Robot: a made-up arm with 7 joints.
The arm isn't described. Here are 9 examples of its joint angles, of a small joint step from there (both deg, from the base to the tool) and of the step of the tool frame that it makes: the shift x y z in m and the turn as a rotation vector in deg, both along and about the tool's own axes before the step.
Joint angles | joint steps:
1: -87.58 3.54 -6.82 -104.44 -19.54 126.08 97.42 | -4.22 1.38 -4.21 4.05 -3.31 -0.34 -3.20
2: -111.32 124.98 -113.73 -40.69 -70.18 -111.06 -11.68 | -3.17 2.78 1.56 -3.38 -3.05 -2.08 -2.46
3: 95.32 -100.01 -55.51 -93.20 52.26 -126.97 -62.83 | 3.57 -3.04 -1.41 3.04 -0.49 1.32 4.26
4: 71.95 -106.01 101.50 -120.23 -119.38 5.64 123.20 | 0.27 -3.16 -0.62 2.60 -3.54 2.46 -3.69
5: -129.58 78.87 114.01 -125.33 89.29 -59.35 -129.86 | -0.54 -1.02 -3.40 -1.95 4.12 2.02 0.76
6: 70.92 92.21 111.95 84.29 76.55 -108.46 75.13 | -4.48 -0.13 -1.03 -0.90 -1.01 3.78 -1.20
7: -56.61 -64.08 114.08 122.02 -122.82 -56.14 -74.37 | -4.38 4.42 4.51 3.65 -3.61 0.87 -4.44
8: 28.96 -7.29 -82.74 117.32 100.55 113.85 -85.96 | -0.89 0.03 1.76 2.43 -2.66 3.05 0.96
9: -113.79 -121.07 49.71 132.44 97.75 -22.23 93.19 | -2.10 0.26 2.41 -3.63 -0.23 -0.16 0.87
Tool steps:
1: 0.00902 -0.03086 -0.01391 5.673 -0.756 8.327
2: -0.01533 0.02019 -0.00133 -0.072 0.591 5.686
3: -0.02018 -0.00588 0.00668 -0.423 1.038 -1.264
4: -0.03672 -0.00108 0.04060 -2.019 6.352 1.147
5: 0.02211 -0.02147 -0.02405 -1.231 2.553 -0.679
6: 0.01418 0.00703 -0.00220 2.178 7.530 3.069
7: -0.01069 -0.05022 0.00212 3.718 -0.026 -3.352
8: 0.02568 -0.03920 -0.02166 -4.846 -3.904 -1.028
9: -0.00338 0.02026 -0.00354 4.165 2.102 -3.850
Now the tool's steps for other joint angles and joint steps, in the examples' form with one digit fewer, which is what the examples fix.
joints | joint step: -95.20 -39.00 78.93 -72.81 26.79 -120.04 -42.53 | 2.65 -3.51 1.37 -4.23 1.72 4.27 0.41
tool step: 0.0708 0.0237 0.0545 4.91 -5.90 -4.45
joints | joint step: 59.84 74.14 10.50 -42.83 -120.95 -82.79 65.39 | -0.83 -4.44 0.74 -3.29 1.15 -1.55 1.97
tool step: -0.0509 -0.0346 -0.0388 -1.85 -4.40 6.01
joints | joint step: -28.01 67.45 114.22 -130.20 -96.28 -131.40 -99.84 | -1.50 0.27 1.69 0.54 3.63 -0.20 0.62
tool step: 0.0001 -0.0342 -0.0071 -3.41 0.92 -5.16
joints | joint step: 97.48 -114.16 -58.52 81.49 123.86 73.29 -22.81 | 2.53 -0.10 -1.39 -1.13 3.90 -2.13 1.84
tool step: -0.0427 0.0259 0.0384 1.42 4.09 0.85
